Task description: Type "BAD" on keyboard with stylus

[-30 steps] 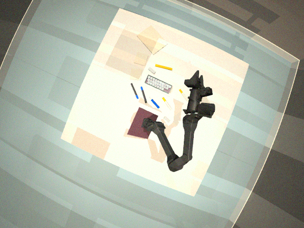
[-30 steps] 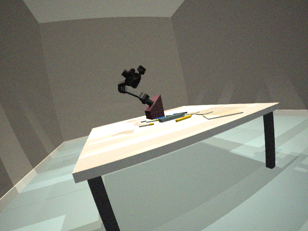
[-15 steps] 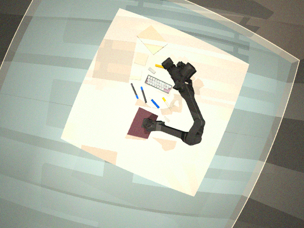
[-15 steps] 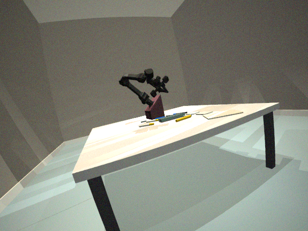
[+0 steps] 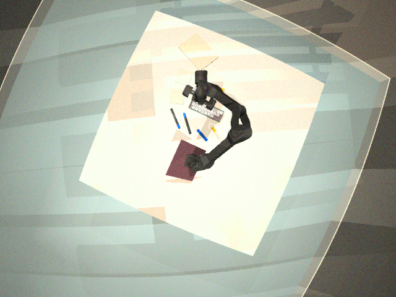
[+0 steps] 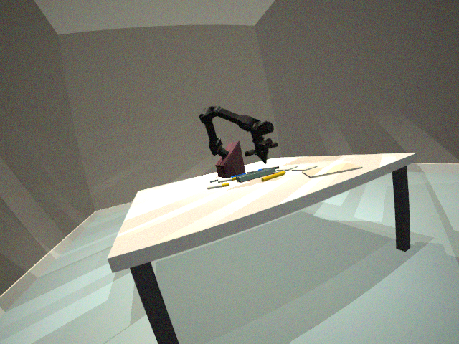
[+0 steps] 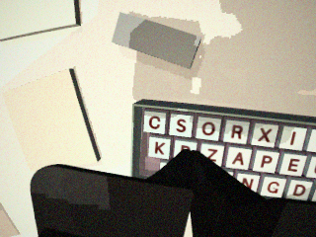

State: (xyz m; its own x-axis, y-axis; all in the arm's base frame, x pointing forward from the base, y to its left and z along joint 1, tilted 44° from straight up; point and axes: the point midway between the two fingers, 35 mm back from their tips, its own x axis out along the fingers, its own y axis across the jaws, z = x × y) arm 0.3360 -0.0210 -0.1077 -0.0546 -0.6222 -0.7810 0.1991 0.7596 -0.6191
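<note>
My gripper tip is now 170 mm past the stylus, 60 mm to the left of it and 50 mm above it. From my gripper tip the other things lie so: yellow bar (130 mm ahead, 60 mm to the right, 50 mm below); then grey block (70 mm ahead, 30 mm to the left, 60 mm below).
</note>
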